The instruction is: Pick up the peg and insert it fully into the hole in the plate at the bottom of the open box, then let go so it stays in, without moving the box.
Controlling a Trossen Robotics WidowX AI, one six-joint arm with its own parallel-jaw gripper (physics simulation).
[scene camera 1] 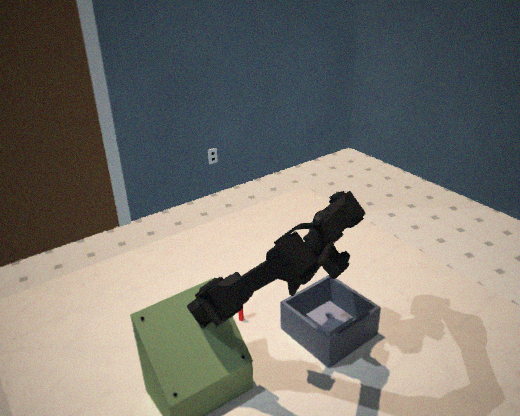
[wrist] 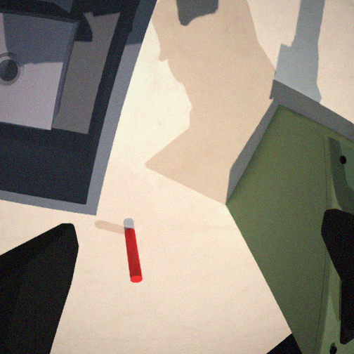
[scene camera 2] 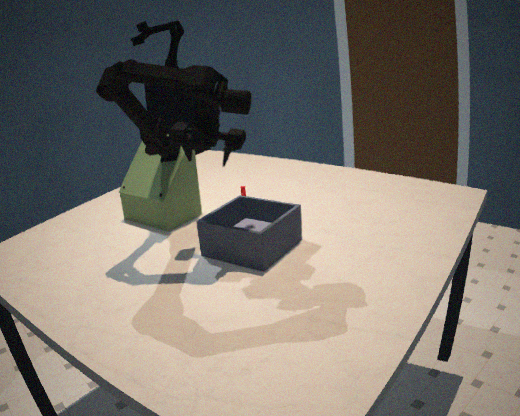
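Pixels of known places: gripper, fingertip midpoint: (scene camera 1: 299, 287) (scene camera 2: 206, 163); arm's base, link origin: (scene camera 1: 204, 309) (scene camera 2: 171, 152).
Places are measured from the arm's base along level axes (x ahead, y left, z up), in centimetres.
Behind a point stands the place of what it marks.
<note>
The red peg (scene camera 1: 241, 314) {x 18.1, y 8.7, z -18.4 cm} (scene camera 2: 243, 191) {x 18.8, y 8.7, z -14.0 cm} (wrist: 133, 255) stands upright on the table between the green block and the box, with a small grey-blue patch at its foot in the wrist view. The open dark grey box (scene camera 1: 305, 327) {x 22.7, y -11.6, z -13.1 cm} (scene camera 2: 230, 245) {x 31.8, y -21.3, z -15.7 cm} (wrist: 100, 165) has a pale plate (scene camera 2: 260, 223) {x 33.7, y -9.2, z -14.8 cm} (wrist: 35, 95) at its bottom. The round hole (wrist: 8, 69) in the plate looks empty. My gripper (scene camera 2: 207, 162) {x 20.7, y -11.2, z 1.0 cm} (wrist: 203, 231) is wide open and empty, above the table. In the wrist view the peg lies between the two fingers, nearer the left one, and apart from both.
A green sloped block (scene camera 1: 185, 345) {x -8.2, y -2.8, z -3.9 cm} (scene camera 2: 185, 200) {x 5.4, y -2.7, z -14.1 cm} (wrist: 280, 215) stands beside the peg, opposite the box. The arm reaches over it, and the right finger overlaps it in the wrist view. Another thin black arm (scene camera 2: 175, 37) shows at the back. Arm shadows lie on the table (scene camera 2: 390, 240) {x 65.7, y 2.8, z -20.8 cm}.
</note>
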